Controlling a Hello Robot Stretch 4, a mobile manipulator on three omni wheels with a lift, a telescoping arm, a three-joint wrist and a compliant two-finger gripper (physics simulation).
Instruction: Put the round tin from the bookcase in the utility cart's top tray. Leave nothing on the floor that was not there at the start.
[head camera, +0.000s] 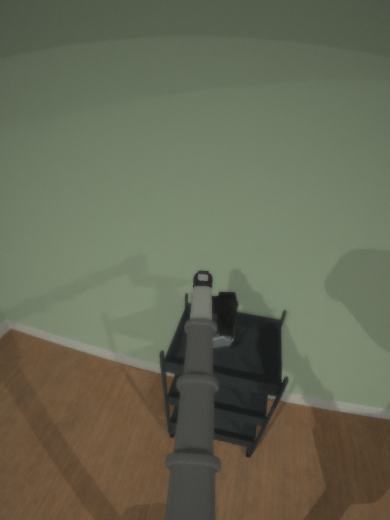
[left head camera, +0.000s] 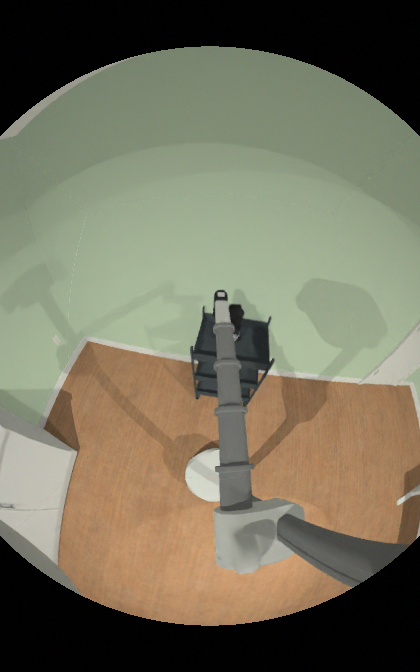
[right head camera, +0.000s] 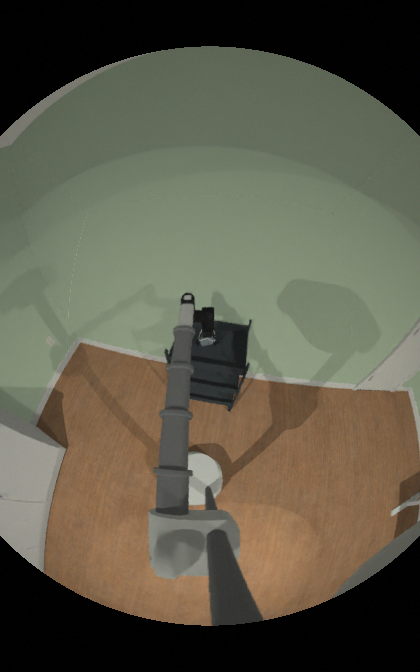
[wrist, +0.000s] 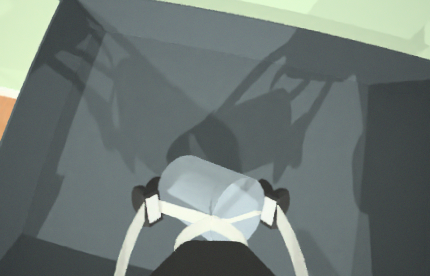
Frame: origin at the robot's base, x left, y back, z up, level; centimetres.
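Where they show: gripper, fingertip midpoint: (head camera: 219, 345).
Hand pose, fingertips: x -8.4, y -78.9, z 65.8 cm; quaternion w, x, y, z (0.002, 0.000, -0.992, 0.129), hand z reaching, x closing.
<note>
After its pixels a point has its place.
The round tin (wrist: 187, 175) {x -6.8, y -80.1, z 71.0 cm}, a pale blue-grey cylinder, lies on its side between the fingertips in the wrist view. My gripper (wrist: 208, 193) {x -8.3, y -78.9, z 65.7 cm} (head camera: 223, 340) {x -8.3, y -78.9, z 65.7 cm} (right head camera: 206, 339) is shut on it, one pad at each end. The straps and palm hide its near lower part. The gripper and tin are over the inside of the dark utility cart's top tray (wrist: 200, 32) {x -7.1, y -95.9, z 66.6 cm} (head camera: 260, 347) {x -25.9, y -80.3, z 63.5 cm} (left head camera: 255, 345) (right head camera: 232, 345), within its walls. A shadow on the tray floor meets the tin's far edge. I cannot tell whether the tin touches the tray floor. The bookcase is not recognisable in these views.
The cart stands by the green wall (head camera: 200, 175) {x 2.7, y -103.3, z 127.9 cm}. My extended arm (head camera: 196, 420) {x -0.1, y -29.7, z 106.8 cm} (left head camera: 232, 435) (right head camera: 174, 440) hides part of it. A white round object (left head camera: 201, 475) (right head camera: 205, 475) is below the arm. A white cabinet (left head camera: 32, 470) (right head camera: 25, 465) is at the left.
</note>
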